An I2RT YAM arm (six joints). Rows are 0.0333 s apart.
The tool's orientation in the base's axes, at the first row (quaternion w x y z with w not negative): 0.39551 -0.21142 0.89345 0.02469
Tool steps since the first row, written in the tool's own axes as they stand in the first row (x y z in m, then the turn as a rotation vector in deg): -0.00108 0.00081 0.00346 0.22 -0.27 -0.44; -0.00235 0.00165 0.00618 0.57 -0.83 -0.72; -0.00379 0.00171 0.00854 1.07 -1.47 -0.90; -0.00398 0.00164 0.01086 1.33 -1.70 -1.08; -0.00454 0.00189 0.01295 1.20 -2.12 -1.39; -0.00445 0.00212 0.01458 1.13 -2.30 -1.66; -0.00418 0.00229 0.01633 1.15 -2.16 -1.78
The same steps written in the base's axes. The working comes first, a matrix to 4 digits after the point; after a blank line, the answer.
The tool's axes in the first row as the columns of a matrix, in the base's axes (used below as rounded here):
-0.5977 -0.3973 0.6963
-0.3583 0.9094 0.2114
-0.7172 -0.1231 -0.6859

0.00273 0.00186 -0.00170 -0.33 -0.42 0.18; 0.00505 0.00365 -0.00276 -0.51 -1.11 0.19; 0.00753 0.00472 -0.00335 -0.68 -1.91 0.03; 0.00929 0.00521 -0.00480 -0.87 -2.25 0.00; 0.01098 0.00608 -0.00586 -0.84 -2.65 0.35; 0.01197 0.00660 -0.00707 -0.92 -2.85 0.61; 0.01296 0.00703 -0.00848 -1.07 -2.75 0.66
